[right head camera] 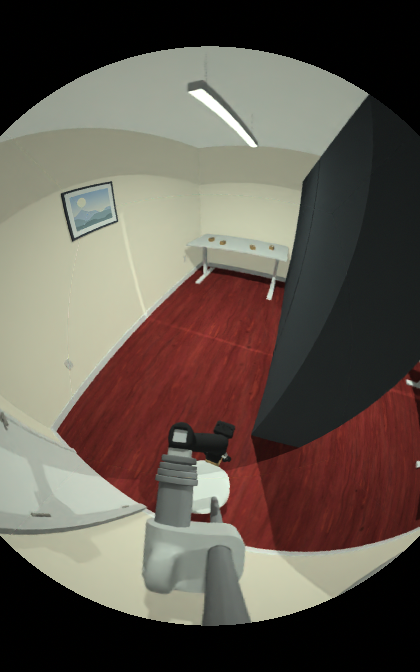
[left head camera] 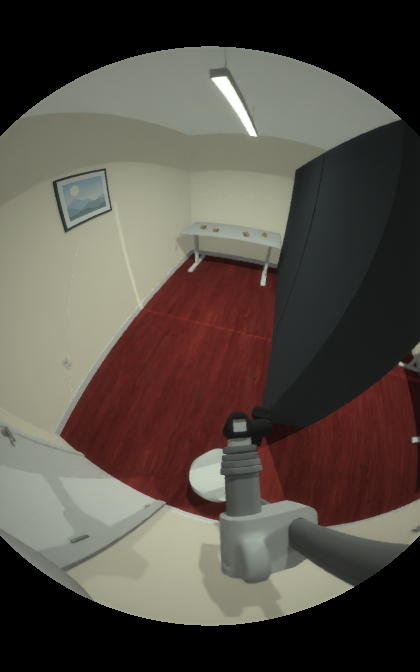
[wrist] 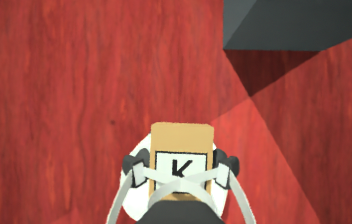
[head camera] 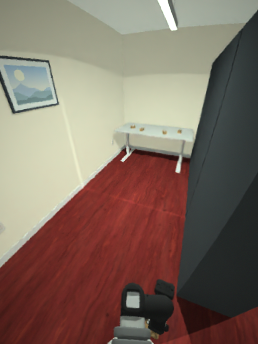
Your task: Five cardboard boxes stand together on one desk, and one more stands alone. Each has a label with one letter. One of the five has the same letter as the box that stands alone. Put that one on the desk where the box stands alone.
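Frame: origin at the robot's base, x ahead, y left, z up, level; centimetres.
Where they show: gripper, fingertip midpoint: point(wrist: 181, 161).
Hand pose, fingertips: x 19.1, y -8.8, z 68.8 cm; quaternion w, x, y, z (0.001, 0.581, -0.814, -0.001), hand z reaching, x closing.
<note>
After its pixels a point has its place.
My gripper point(wrist: 181, 161) {x 19.1, y -8.8, z 68.8 cm} is shut on a cardboard box point(wrist: 182, 136) {x 22.5, y -10.0, z 73.8 cm} with a white label and the black letter K. The fingers press on its left and right sides in the wrist view, and the lower part of the label is partly covered by them. The box is held above the floor. At the far end of the room a white desk point(head camera: 155, 132) {x 277.7, y -37.0, z 69.2 cm} point(left head camera: 227, 235) point(right head camera: 235, 245) carries small cardboard boxes, such as the leftmost box point(head camera: 132, 127) {x 302.6, y 9.2, z 71.7 cm} point(left head camera: 203, 227) point(right head camera: 211, 239) and the rightmost box point(head camera: 179, 131) {x 275.9, y -83.2, z 72.6 cm} point(left head camera: 264, 235) point(right head camera: 271, 248). Their letters are too small to read.
A tall dark partition point(head camera: 225, 165) {x 73.8, y -48.4, z 115.5 cm} point(left head camera: 325, 280) point(right head camera: 325, 300) point(wrist: 290, 25) {x 40.0, y -54.0, z 25.1 cm} stands close on the right. White desk feet show past it at the right edge of both side head views. A wall with a picture point(head camera: 31, 84) {x 156.5, y 104.1, z 155.9 cm} is on the left. A white door point(left head camera: 60, 505) is at the lower left.
</note>
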